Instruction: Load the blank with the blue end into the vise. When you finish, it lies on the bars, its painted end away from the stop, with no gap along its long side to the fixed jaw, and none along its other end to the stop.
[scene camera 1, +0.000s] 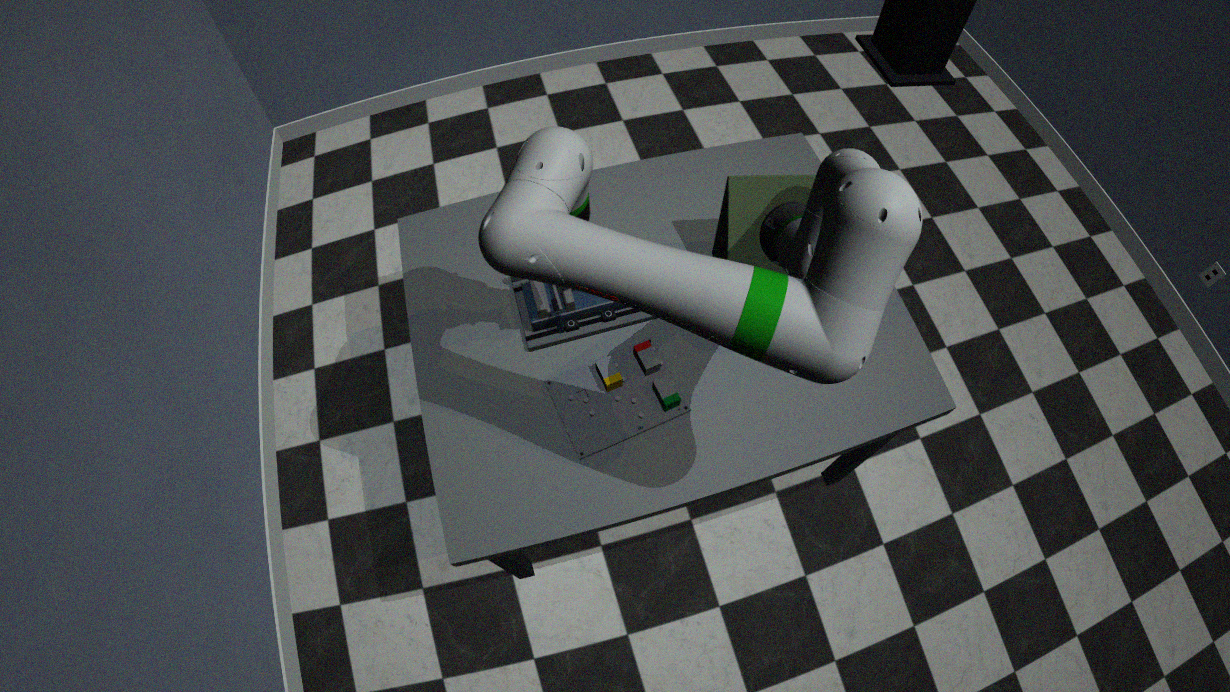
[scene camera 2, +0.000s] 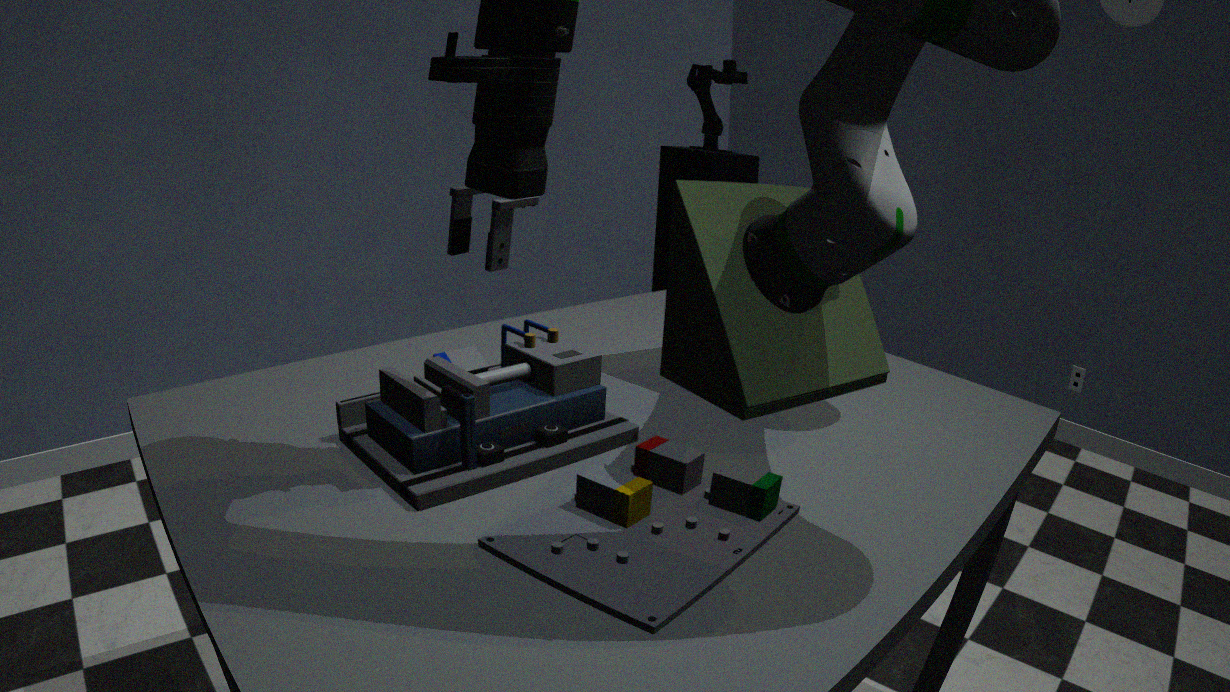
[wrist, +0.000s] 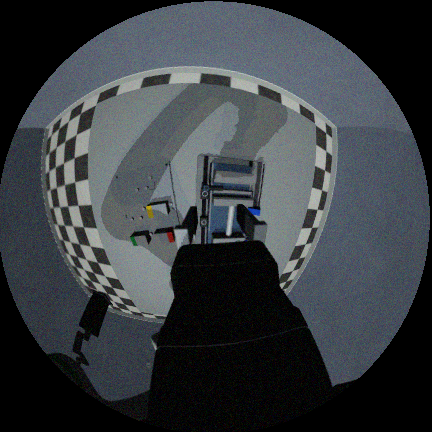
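Observation:
The blank with the blue end (scene camera 2: 441, 357) (wrist: 254, 211) is beyond the long far side of the vise. Its blue end shows; the vise and a finger hide much of its pale body. The vise (scene camera 1: 589, 300) (scene camera 2: 533, 401) (wrist: 218, 216) has a blue body, with the outer grey jaw (scene camera 2: 402, 396) (wrist: 233, 177) and the rod-side jaw (scene camera 2: 455, 383) (wrist: 232, 200) facing each other. A dark upright (scene camera 2: 467, 432) stands at their near side. No blank shows between the jaws. My gripper (scene camera 2: 478, 260) (wrist: 216, 212) is open and empty, high above the vise; the arm hides it in scene camera 1.
A grey pegged plate (scene camera 1: 602, 427) (scene camera 2: 640, 585) carries yellow-ended (scene camera 1: 611, 380) (scene camera 2: 634, 501) (wrist: 150, 211), red-ended (scene camera 1: 643, 346) (scene camera 2: 653, 444) (wrist: 170, 236) and green-ended (scene camera 1: 670, 401) (scene camera 2: 768, 495) (wrist: 134, 240) blanks. Blue hooked pipes (scene camera 2: 514, 330) rise from the vise's rear. The green arm pedestal (scene camera 1: 746, 215) (scene camera 2: 787, 352) stands behind.

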